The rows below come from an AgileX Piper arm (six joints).
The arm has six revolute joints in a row. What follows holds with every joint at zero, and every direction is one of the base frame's. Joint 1 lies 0.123 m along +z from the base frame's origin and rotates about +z. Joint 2 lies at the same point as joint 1 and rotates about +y. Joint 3 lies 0.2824 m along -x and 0.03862 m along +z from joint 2 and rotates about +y. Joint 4 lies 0.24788 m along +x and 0.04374 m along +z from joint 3 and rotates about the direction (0.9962, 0, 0.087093). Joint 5 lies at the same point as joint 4 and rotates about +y. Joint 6 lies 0.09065 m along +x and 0.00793 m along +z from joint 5 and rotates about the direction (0.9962, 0, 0.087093). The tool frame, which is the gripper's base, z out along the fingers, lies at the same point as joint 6; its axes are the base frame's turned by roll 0, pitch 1.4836 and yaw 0 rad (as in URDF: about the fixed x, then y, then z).
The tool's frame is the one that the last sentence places.
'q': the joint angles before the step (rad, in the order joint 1, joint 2, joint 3, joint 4, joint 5, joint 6). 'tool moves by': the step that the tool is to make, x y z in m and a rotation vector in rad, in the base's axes. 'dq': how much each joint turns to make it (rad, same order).
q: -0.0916, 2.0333, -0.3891, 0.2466, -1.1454, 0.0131
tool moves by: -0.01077, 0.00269, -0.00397, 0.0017, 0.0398, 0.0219
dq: 0.0000, 0.0000, 0.0394, -0.0209, -0.0001, -0.0023
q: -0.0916, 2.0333, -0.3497, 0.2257, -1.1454, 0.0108
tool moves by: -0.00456, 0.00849, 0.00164, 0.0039, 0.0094, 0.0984
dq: 0.0000, -0.0164, 0.0263, -0.0984, -0.0001, 0.0000
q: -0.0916, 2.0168, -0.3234, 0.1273, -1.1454, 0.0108
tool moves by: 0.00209, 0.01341, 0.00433, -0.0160, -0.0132, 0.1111
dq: 0.0299, -0.0182, 0.0022, -0.0729, 0.0000, -0.0189
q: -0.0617, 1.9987, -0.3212, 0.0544, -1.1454, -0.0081
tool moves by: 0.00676, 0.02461, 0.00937, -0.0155, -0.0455, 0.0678
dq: 0.1142, -0.0297, -0.0171, 0.0534, 0.0000, -0.0170
